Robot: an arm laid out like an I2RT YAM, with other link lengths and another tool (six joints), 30 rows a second.
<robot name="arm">
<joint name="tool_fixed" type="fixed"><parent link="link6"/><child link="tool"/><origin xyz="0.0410 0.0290 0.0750" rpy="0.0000 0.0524 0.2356"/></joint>
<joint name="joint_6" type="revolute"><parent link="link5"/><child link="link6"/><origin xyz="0.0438 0.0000 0.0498" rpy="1.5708 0.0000 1.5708"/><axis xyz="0 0 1"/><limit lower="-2.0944" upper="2.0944"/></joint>
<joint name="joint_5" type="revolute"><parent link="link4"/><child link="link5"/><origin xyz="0.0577 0.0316 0.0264" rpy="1.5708 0.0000 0.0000"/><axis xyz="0 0 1"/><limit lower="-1.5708" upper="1.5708"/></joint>
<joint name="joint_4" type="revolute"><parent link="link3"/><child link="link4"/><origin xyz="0.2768 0.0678 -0.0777"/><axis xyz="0 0 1"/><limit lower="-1.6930" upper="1.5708"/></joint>
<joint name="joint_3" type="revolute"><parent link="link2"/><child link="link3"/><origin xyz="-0.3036 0.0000 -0.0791" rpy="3.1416 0.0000 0.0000"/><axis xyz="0 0 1"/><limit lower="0.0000" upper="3.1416"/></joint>
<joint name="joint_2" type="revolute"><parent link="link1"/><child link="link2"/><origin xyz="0.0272 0.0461 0.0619" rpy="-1.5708 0.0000 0.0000"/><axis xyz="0 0 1"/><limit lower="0.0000" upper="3.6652"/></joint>
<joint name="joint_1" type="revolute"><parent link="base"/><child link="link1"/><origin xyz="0.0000 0.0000 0.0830"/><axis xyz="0 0 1"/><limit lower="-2.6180" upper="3.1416"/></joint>
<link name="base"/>
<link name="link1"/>
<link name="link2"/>
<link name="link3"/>
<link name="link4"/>
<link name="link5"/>
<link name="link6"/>
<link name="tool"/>
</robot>
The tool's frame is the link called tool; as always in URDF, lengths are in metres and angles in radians.
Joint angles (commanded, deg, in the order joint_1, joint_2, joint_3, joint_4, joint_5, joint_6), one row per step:
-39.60 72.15 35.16 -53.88 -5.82 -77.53
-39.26 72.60 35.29 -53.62 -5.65 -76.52
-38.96 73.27 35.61 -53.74 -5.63 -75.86
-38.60 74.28 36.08 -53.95 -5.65 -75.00
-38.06 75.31 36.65 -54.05 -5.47 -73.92
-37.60 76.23 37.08 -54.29 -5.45 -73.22
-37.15 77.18 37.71 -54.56 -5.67 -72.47
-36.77 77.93 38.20 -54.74 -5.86 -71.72
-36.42 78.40 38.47 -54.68 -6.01 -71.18
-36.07 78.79 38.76 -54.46 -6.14 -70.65
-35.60 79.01 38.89 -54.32 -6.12 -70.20
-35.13 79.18 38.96 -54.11 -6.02 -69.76
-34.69 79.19 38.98 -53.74 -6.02 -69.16
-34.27 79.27 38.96 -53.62 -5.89 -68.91
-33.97 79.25 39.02 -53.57 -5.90 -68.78
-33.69 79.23 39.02 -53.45 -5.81 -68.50
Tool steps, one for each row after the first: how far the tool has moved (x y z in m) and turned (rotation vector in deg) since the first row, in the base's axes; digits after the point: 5 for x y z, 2 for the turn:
0.00083 -0.00030 -0.00073 -0.04 0.24 -0.66
0.00190 -0.00029 -0.00139 0.27 0.68 -1.02
0.00335 -0.00033 -0.00249 0.78 1.34 -1.51
0.00548 -0.00071 -0.00314 1.02 2.00 -2.04
0.00706 -0.00029 -0.00419 1.45 2.67 -2.27
0.00964 -0.00005 -0.00459 1.99 3.10 -2.58
0.01168 0.00023 -0.00498 2.41 3.43 -2.95
0.01349 0.00060 -0.00543 2.61 3.53 -3.14
0.01578 0.00059 -0.00553 2.66 3.42 -3.32
0.01739 0.00134 -0.00570 2.61 3.45 -3.30
0.01882 0.00202 -0.00593 2.46 3.47 -3.26
0.02038 0.00265 -0.00590 2.26 3.23 -3.42
0.02121 0.00358 -0.00620 2.13 3.32 -3.24
0.02221 0.00426 -0.00587 2.06 3.22 -3.07
0.02283 0.00477 -0.00576 1.91 3.18 -3.07

